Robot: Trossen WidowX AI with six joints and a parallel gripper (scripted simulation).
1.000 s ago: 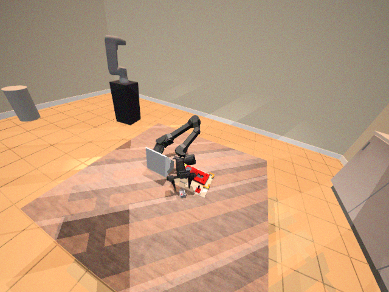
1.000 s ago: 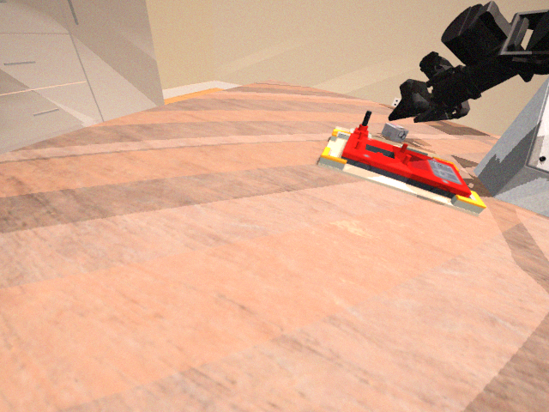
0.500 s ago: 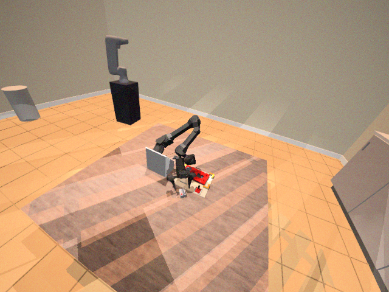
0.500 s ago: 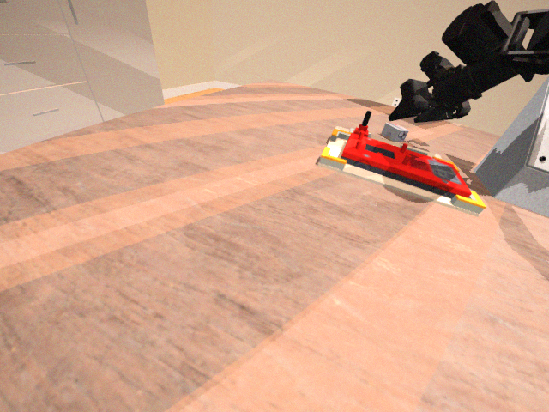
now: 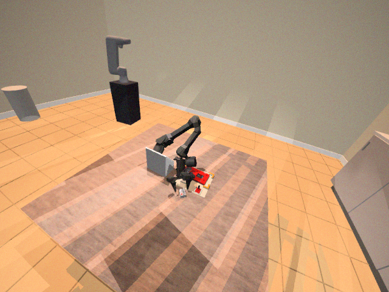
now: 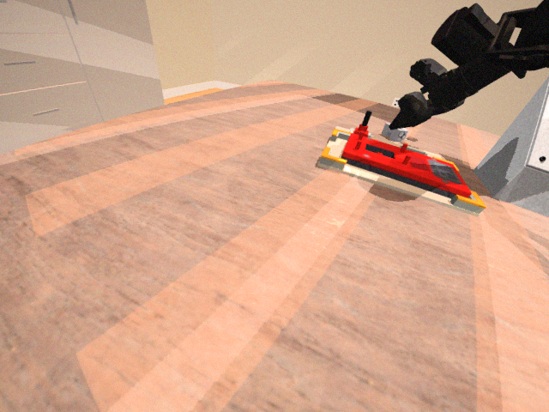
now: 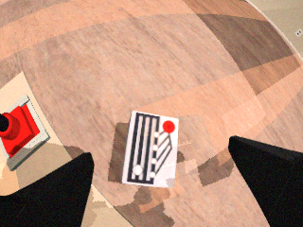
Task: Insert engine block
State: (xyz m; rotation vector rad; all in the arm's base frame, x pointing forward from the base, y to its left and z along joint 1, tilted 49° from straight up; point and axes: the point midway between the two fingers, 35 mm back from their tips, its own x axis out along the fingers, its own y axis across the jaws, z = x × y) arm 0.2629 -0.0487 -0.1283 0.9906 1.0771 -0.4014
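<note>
Right now the engine block is 3 cm below my gripper tip and 1 cm ahead of it.
</note>
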